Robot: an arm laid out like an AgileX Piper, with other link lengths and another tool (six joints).
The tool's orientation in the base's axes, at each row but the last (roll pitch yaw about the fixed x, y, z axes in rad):
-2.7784, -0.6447, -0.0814
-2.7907, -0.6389, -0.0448
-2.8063, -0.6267, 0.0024
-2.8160, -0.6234, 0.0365
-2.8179, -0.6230, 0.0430
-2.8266, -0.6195, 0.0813
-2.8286, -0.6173, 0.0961
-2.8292, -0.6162, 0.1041
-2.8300, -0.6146, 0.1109
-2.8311, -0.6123, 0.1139
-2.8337, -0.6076, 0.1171
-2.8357, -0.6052, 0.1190
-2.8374, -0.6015, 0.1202
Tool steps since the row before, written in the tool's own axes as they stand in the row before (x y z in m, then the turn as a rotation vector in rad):
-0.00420, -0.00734, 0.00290, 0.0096, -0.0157, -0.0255
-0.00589, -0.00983, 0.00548, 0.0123, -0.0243, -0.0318
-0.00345, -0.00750, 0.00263, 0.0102, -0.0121, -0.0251
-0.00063, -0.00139, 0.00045, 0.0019, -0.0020, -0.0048
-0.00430, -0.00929, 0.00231, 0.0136, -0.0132, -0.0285
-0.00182, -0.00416, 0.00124, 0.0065, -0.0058, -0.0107
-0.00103, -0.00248, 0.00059, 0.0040, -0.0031, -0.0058
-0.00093, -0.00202, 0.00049, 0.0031, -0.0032, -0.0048
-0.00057, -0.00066, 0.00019, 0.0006, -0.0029, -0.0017
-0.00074, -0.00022, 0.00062, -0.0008, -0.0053, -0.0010
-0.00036, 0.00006, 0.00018, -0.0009, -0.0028, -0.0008
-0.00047, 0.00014, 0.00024, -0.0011, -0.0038, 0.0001
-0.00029, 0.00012, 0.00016, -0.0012, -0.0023, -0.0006
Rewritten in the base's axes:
-0.00264, 0.00813, -0.00261, -0.0095, 0.0064, 0.0293
-0.00317, 0.01127, -0.00493, -0.0124, 0.0125, 0.0380
-0.00280, 0.00794, -0.00204, -0.0080, 0.0031, 0.0284
-0.00058, 0.00144, -0.00035, -0.0015, 0.0003, 0.0053
-0.00434, 0.00936, -0.00189, -0.0073, 0.0031, 0.0333
-0.00189, 0.00420, -0.00097, -0.0018, 0.0021, 0.0135
-0.00120, 0.00244, -0.00043, -0.0006, 0.0011, 0.0076
-0.00106, 0.00197, -0.00041, -0.0008, 0.0015, 0.0063
-0.00055, 0.00063, -0.00031, -0.0012, 0.0021, 0.0024
-0.00035, 0.00036, -0.00085, -0.0027, 0.0045, 0.0016
-0.00019, -0.00002, -0.00036, -0.0019, 0.0022, 0.0008
-0.00022, -0.00009, -0.00049, -0.0019, 0.0034, 0.0002
-0.00012, -0.00008, -0.00032, -0.0019, 0.0018, 0.0004

